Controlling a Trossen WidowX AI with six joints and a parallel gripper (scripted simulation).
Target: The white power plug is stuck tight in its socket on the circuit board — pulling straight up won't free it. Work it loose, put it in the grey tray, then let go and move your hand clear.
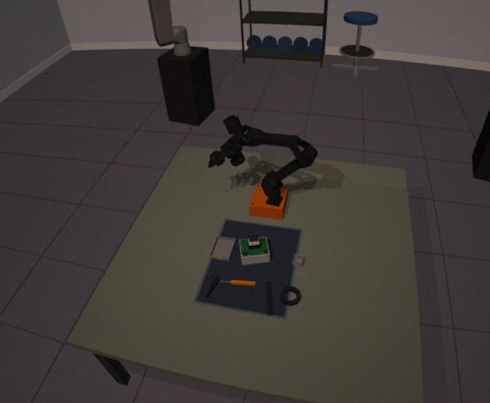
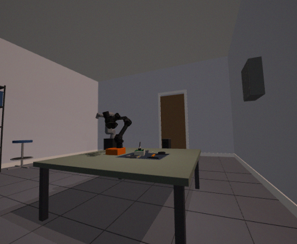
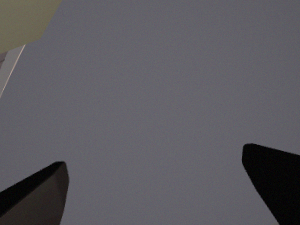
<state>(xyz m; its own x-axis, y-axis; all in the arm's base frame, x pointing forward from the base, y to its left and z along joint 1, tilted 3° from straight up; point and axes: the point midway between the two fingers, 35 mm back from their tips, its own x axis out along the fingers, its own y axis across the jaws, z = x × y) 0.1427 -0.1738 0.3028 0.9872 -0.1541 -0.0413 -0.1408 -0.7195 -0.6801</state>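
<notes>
Right now my gripper tip is 28 cm above the white power plug, 21 cm to the right of it and 10 cm short of it. From my gripper tip the other things lie so: grey tray 36 cm below, 13 cm ahead, 7 cm to the left; then dark mat 36 cm below, 22 cm to the left, 15 cm ahead; then black bar 36 cm below, 35 cm to the left, 28 cm ahead.
</notes>
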